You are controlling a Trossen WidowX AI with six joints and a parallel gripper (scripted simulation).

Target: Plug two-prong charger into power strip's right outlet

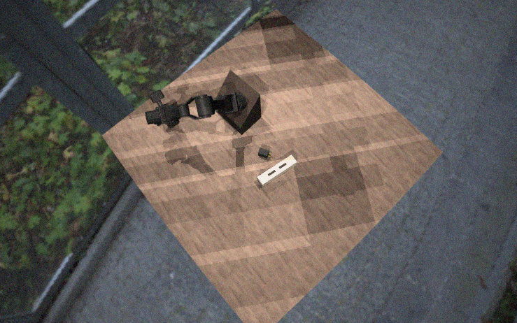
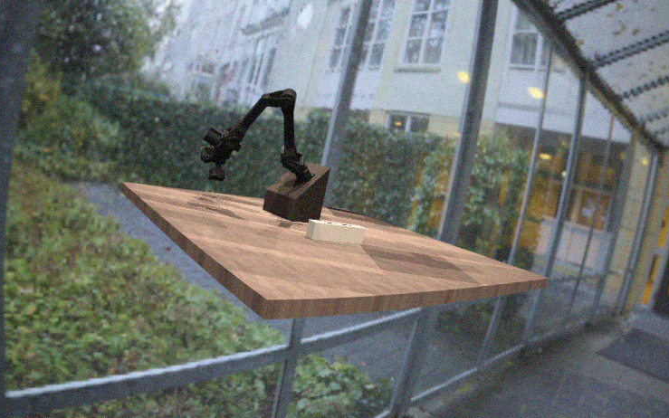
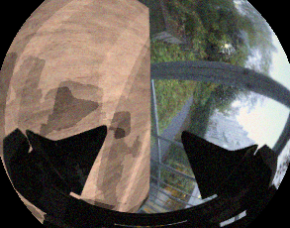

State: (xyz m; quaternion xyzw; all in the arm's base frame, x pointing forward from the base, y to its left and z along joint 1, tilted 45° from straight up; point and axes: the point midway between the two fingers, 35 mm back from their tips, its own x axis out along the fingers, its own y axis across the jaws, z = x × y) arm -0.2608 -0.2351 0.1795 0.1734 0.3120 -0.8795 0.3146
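Now: gripper tip 53 cm short of the two-prong charger, 23 cm to the right of it and 10 cm above it.
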